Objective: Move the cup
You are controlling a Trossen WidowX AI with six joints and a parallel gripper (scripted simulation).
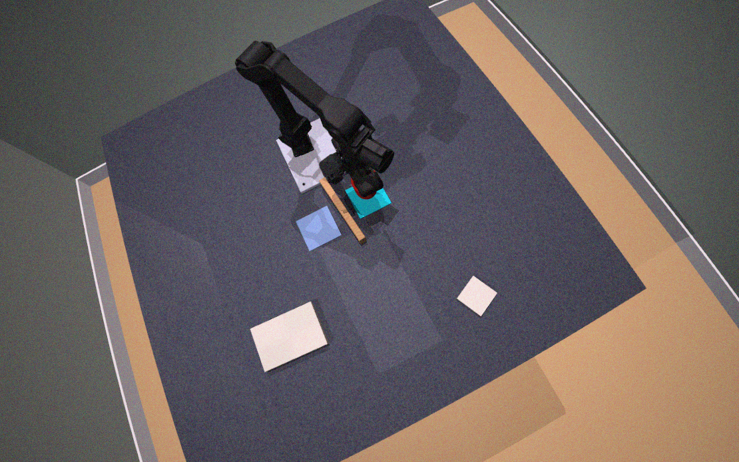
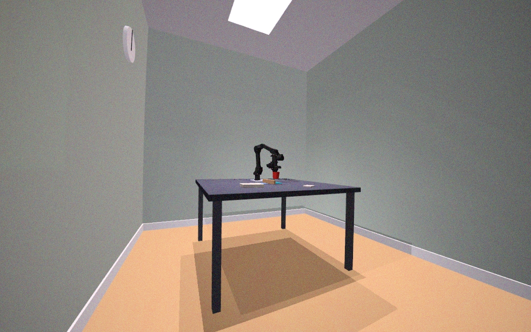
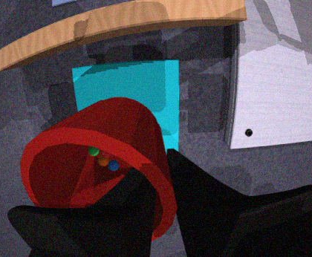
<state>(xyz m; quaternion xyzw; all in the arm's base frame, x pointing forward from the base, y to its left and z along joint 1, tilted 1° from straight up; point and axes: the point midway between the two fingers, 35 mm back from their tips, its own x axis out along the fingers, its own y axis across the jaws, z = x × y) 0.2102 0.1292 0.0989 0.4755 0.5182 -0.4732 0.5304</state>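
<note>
The cyan pad lies 30 mm ahead of my gripper tip and 90 mm below it. From my gripper tip the other things lie so: wooden bar (50 mm ahead, 80 mm to the right, 70 mm below); light blue pad (60 mm ahead, 170 mm to the right, 90 mm below); cup (30 mm ahead).
</note>
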